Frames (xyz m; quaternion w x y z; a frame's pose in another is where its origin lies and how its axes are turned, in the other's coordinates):
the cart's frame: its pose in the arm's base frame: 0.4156 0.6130 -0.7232 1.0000 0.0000 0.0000 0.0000
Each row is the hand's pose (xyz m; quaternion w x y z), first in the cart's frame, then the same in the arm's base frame.
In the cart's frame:
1: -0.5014 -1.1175 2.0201 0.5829 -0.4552 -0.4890 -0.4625
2: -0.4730 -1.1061 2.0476 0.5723 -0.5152 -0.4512 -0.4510
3: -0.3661 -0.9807 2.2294 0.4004 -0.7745 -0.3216 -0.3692
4: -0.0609 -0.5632 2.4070 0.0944 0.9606 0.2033 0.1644
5: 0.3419 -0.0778 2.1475 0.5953 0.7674 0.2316 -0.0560
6: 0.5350 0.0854 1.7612 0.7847 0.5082 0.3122 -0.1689
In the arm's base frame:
1: -0.0858 -0.5045 1.2969 0.5829 -0.4552 -0.4890 -0.4625
2: -0.0574 -0.4931 1.3244 0.5723 -0.5152 -0.4512 -0.4510
3: 0.0495 -0.3677 1.5062 0.4004 -0.7745 -0.3216 -0.3692
4: 0.3547 0.0498 1.6838 0.0944 0.9606 0.2033 0.1644
5: 0.7575 0.5352 1.4243 0.5953 0.7674 0.2316 -0.0560
6: 0.9506 0.6984 1.0380 0.7847 0.5082 0.3122 -0.1689

